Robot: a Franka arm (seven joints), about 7 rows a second.
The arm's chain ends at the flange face. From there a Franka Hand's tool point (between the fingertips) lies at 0.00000 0.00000 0.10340 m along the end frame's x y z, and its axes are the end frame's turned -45 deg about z.
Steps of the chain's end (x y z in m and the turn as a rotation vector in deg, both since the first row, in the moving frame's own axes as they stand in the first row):
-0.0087, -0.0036, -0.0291, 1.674, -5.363, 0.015
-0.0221, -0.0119, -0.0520, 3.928, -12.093, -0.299
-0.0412, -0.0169, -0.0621, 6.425, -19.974, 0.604
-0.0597, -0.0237, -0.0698, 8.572, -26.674, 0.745
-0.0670, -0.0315, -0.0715, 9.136, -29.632, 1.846
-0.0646, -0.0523, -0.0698, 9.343, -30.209, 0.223
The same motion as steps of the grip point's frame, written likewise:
-0.0083, -0.0177, -0.0296, 4.976, -2.609, 0.015
-0.0176, -0.0443, -0.0545, 11.329, -5.774, -0.299
-0.0339, -0.0741, -0.0690, 18.667, -9.581, 0.604
-0.0474, -0.1023, -0.0819, 24.923, -12.800, 0.745
-0.0492, -0.1171, -0.0863, 27.413, -14.493, 1.846
-0.0339, -0.1307, -0.0852, 27.967, -14.754, 0.223

